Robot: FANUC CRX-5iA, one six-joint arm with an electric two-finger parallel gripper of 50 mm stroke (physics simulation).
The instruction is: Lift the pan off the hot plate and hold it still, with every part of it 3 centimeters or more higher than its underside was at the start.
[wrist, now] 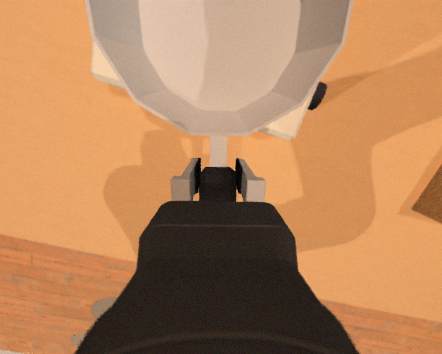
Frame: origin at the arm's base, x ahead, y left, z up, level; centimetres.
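Where they show: gripper, between the fingertips: (pixel 218 169).
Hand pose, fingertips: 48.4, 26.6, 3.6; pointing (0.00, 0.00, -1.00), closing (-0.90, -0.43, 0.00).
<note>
Each offset is from my fingertips to the top centre of the thing, as dx, dy, dz. "pt": to the spot under its first point. Level surfaces: height alone.
The pan (pixel 220 55) is a light grey, many-sided bowl at the top of the wrist view, its upper part cut off by the frame edge. A pale neck runs from its near rim to a black handle {pt -0.3, +0.7, +1.9} (pixel 217 182). My gripper (pixel 218 169) is shut on the handle, one fingertip against each side. The rear part of the handle is hidden behind the gripper body. The hot plate {pt -5.3, -7.0, -4.3} (pixel 286 126) is a cream slab under the pan; two of its corners and a black knob {-7.0, -12.0, -5.6} (pixel 317 96) show past the rim. Whether pan and plate touch cannot be told.
The orange-tan table top {dz -10.6} (pixel 60 175) lies around the hot plate, with shadows of the arm across it. A brown object (pixel 431 200) shows at the right edge. The table's front edge runs along the lower part, with wooden floor (pixel 45 280) beyond it.
</note>
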